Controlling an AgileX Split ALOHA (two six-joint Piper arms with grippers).
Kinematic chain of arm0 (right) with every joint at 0, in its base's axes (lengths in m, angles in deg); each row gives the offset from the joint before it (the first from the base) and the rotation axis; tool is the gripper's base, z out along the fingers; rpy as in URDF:
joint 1: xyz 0 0 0.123 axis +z
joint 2: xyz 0 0 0 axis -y
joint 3: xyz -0.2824 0 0.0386 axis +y
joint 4: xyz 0.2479 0 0.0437 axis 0.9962 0 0.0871
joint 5: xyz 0 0 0 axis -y
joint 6: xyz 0.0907 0 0.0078 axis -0.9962 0 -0.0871
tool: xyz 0 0 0 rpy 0 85 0
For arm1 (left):
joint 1: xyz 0 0 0.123 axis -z
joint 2: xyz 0 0 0 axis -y
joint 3: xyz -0.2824 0 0.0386 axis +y
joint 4: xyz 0.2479 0 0.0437 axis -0.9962 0 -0.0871
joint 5: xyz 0 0 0 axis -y
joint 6: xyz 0.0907 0 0.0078 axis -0.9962 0 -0.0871
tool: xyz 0 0 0 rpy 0 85 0
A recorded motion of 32 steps. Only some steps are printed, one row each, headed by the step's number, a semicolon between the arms.
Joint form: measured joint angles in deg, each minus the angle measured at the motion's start. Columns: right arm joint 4, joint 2, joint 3, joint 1, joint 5, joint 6; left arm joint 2, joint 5, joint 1, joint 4, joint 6, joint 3.
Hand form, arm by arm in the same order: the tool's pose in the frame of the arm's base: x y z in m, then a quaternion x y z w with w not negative. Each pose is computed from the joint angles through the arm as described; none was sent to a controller.
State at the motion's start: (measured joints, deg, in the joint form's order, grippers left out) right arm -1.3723 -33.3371 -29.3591 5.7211 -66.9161 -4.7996; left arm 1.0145 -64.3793 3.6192 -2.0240 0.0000 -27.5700
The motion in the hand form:
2: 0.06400 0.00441 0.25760 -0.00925 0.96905 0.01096 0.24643; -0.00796 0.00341 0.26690 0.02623 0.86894 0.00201 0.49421
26: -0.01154 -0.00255 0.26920 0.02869 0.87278 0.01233 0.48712; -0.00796 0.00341 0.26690 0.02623 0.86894 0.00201 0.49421
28: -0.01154 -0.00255 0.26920 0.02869 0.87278 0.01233 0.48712; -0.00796 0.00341 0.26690 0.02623 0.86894 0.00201 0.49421
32: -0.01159 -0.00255 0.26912 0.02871 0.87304 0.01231 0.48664; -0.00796 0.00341 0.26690 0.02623 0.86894 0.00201 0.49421
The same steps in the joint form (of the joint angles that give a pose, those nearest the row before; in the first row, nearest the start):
2: -0.01 4.02 0.28 0.01 0.68 -0.07; 0.00 0.00 0.00 0.00 0.00 0.00
26: -0.20 34.31 0.77 -4.46 0.65 -0.06; 0.00 0.00 0.00 0.00 0.00 0.00
28: -0.20 34.31 0.77 -4.46 0.65 -0.06; 0.00 0.00 0.00 0.00 0.00 0.00
32: -0.20 34.31 0.77 -4.46 0.59 -0.06; 0.00 0.00 0.00 0.00 0.00 0.00

